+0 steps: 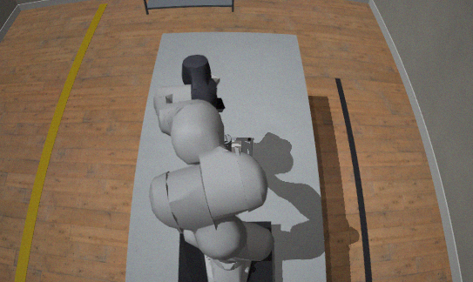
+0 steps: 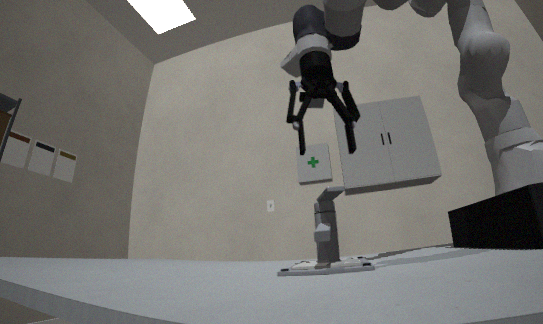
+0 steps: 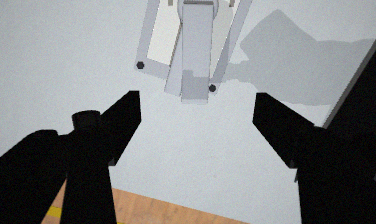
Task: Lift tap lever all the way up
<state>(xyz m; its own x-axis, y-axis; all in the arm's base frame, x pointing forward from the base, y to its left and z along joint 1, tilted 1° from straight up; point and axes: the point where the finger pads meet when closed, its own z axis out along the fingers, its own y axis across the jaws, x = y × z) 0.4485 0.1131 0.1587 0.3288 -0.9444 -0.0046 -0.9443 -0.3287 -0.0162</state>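
The lever lies 10 mm ahead of my hand, 30 mm to the right of it and 100 mm below it. The rest, counted from my hand: flat grey base plate: 30 mm ahead, 90 mm to the right, 250 mm below; then grey tap: 20 mm ahead, 60 mm to the right, 150 mm below.
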